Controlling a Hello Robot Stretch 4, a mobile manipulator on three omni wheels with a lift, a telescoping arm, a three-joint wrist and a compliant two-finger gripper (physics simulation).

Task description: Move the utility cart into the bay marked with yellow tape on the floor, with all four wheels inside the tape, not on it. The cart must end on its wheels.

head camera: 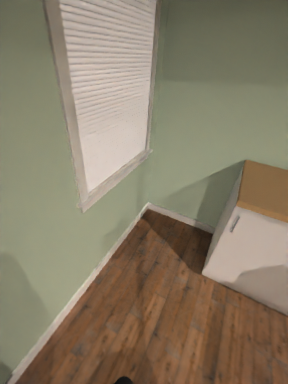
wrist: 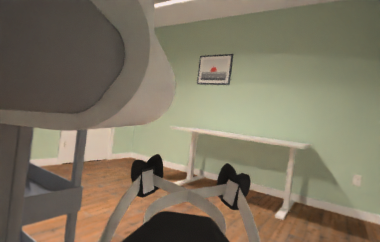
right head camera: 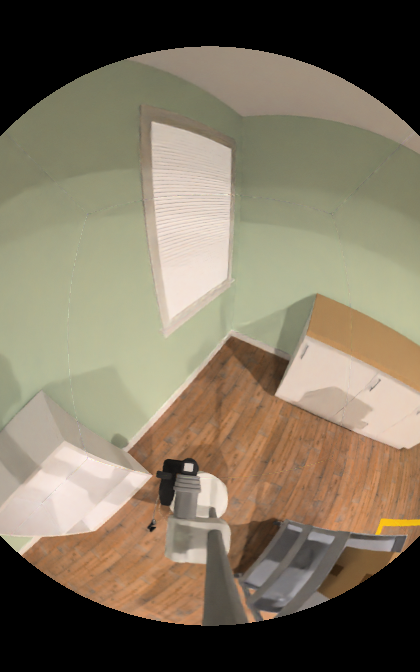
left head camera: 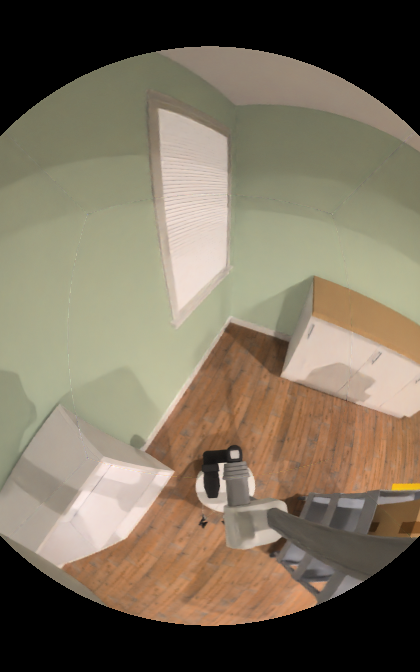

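Pixels of known places: gripper, fingertip midpoint: point(wrist: 190, 172) point(right head camera: 161, 534) point(left head camera: 214, 527); robot's base at its link origin: point(right head camera: 198, 496) point(left head camera: 224, 484).
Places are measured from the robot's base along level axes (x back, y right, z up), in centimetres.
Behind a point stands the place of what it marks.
The grey utility cart point(left head camera: 368, 510) @(x 29.2, y 56.7, z 79.9 cm) point(right head camera: 320, 565) point(wrist: 55, 204) @(x 64.5, y 35.3, z 47.0 cm) is partly visible at the lower right of both side head views, and its post and tray edge show at the left of the wrist view. It carries a cardboard box point(left head camera: 395, 517) point(right head camera: 361, 559). Yellow tape point(left head camera: 406, 486) @(x 82.9, y 196.8, z -2.6 cm) point(right head camera: 400, 522) shows on the floor beyond the cart's far edge; the rest of the bay is out of view. The cart's wheels cannot be made out. My gripper point(wrist: 190, 172) @(x 14.1, y -8.6, z 74.8 cm) point(left head camera: 213, 521) @(x 14.1, y -8.6, z 74.8 cm) is open and empty, apart from the cart, to its left in the left head view.
A white cabinet point(head camera: 247, 255) @(x -79.7, y 80.5, z 47.7 cm) point(left head camera: 345, 352) @(x -69.9, y 96.9, z 62.9 cm) point(right head camera: 340, 385) @(x -67.8, y 100.4, z 54.4 cm) with a wooden top stands along the far wall. A white unit point(left head camera: 135, 462) point(right head camera: 112, 467) stands by the left wall. A white table point(wrist: 240, 136) @(x 242.2, y -56.5, z 69.3 cm) and a door point(wrist: 95, 145) @(x 349.0, y 147.8, z 22.2 cm) show in the wrist view.
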